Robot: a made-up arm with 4 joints.
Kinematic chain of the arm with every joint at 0, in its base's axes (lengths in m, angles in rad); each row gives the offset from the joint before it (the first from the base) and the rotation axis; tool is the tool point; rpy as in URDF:
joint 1: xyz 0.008 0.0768 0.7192 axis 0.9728 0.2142 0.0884
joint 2: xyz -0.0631 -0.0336 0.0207 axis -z
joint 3: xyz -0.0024 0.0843 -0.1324 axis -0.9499 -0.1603 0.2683
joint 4: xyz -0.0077 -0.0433 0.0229 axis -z
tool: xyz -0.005 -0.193 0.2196 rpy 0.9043 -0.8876 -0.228
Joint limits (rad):
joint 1: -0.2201..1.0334
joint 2: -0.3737..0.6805
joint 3: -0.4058..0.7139
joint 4: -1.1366..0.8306
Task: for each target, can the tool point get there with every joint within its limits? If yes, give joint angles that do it. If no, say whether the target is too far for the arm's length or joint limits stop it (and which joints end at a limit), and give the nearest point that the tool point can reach.
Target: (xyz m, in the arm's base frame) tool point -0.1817 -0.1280 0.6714
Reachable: yes | joints 0.7629 0.4528 -0.2611 0.2013
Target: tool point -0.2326 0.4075 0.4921
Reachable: no: joint limits stop it (at a limit: joint 1, joint 2, joint 3, joint 4) | nearest point -0.1469 0.2414 0.8572 | short by 0.410 m
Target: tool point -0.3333 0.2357 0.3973
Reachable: no: joint limits stop it (at a limit: joint 1, joint 2, joint 3) | nearest point -0.2061 -0.0874 0.5980 | short by 0.401 m
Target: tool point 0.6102 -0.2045 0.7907
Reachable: no: too far | nearest point 0.1910 -0.0260 0.7933 | short by 0.456 m
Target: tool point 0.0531 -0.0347 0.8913
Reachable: yes | joints -0.0525 0.5959 0.2400 -0.9312
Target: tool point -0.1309 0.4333 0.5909
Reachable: no: joint limits stop it (at a limit: joint 1, joint 2, joint 3, joint 4) | nearest point 0.0068 0.2817 0.8430 | short by 0.325 m
